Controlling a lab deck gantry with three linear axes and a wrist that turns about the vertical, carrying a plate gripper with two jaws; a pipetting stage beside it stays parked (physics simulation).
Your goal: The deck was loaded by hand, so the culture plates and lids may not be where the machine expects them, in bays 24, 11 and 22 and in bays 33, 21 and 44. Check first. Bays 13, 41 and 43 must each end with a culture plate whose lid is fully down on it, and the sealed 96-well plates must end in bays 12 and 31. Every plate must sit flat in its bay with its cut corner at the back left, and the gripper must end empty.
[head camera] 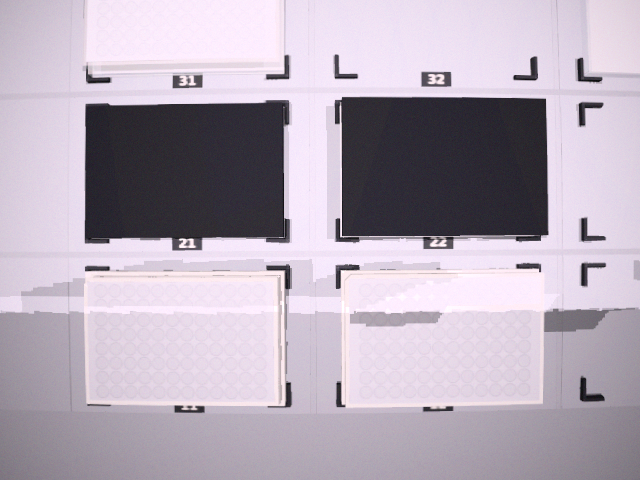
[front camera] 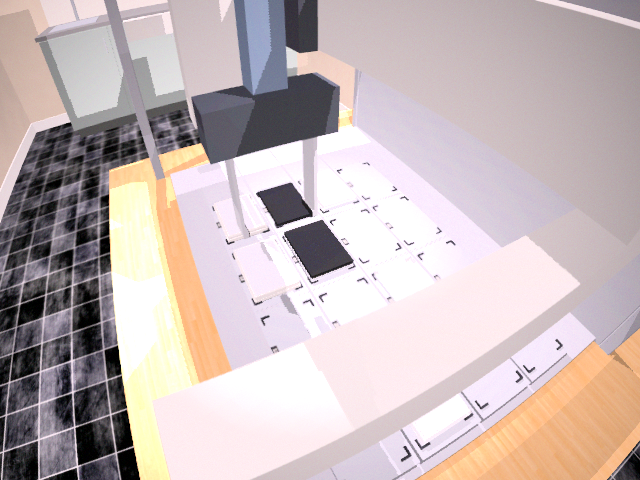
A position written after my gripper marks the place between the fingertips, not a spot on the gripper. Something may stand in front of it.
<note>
In view: my gripper (front camera: 277,219), a black lid (head camera: 215,169), a pale plate (front camera: 431,425), a black lid (head camera: 411,166), a pale plate (front camera: 332,192), a bay 23 (front camera: 347,300), a grey deck wall (front camera: 506,202), a bay 24 (front camera: 460,428), a bay 44 (front camera: 542,353) and a bay 34 (front camera: 497,387).
</note>
